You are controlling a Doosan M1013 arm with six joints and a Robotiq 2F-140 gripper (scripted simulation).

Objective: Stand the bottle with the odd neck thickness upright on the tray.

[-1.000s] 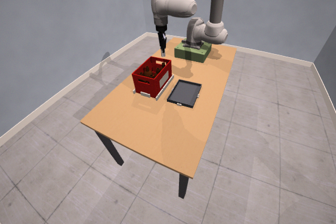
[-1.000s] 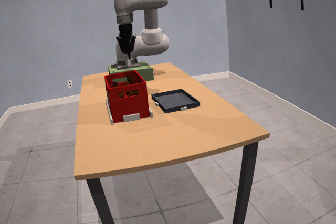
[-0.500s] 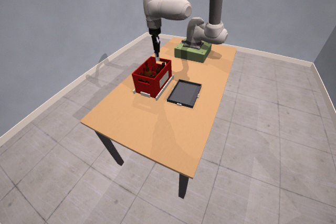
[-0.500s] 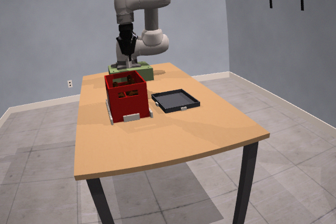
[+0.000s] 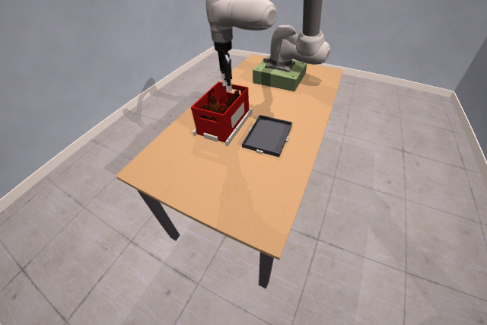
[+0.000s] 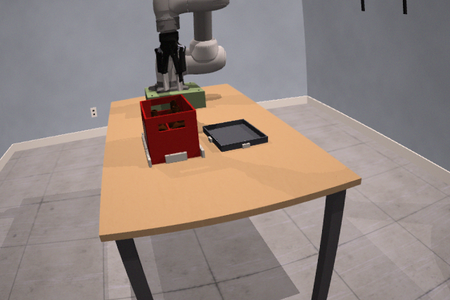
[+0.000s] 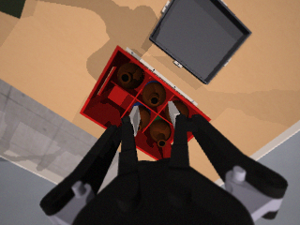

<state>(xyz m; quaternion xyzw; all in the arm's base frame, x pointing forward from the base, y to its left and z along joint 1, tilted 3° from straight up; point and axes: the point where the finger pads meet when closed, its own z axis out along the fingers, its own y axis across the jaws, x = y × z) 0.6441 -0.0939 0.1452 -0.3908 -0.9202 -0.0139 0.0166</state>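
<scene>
Now: hand 17 cm above the red crate and 4 cm to the left of it. Round my hand: dark grey tray: 25 cm below, 22 cm to the left, 2 cm ahead; then glass bottle: 17 cm below, 9 cm to the right, 9 cm ahead.
</scene>
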